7 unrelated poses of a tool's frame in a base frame.
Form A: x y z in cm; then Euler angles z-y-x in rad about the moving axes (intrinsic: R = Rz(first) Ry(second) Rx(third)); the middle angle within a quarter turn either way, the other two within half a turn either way.
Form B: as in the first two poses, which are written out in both.
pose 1, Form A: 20.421 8.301 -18.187 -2.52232 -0.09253 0.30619
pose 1, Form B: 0.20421 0.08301 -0.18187 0.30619 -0.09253 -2.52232
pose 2, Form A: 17.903 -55.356 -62.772 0.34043 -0.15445 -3.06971
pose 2, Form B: 0.17903 -0.55356 -0.62772 -3.06971 -0.15445 0.34043
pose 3, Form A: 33.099 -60.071 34.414 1.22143 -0.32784 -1.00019
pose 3, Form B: 0.33099 -0.60071 0.34414 -1.00019 -0.32784 1.22143
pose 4, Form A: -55.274 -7.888 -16.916 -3.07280 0.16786 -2.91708
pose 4, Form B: -0.55274 -0.07888 -0.16916 -2.91708 0.16786 -3.07280
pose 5, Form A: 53.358 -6.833 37.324 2.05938 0.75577 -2.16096
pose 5, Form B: 0.53358 -0.06833 0.37324 -2.16096 0.75577 2.05938
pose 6, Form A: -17.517 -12.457 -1.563 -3.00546 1.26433 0.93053
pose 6, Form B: -0.17517 -0.12457 -0.01563 0.93053 1.26433 -3.00546
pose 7, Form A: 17.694 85.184 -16.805 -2.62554 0.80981 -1.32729
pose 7, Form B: 0.17694 0.85184 -0.16805 -1.32729 0.80981 -2.62554
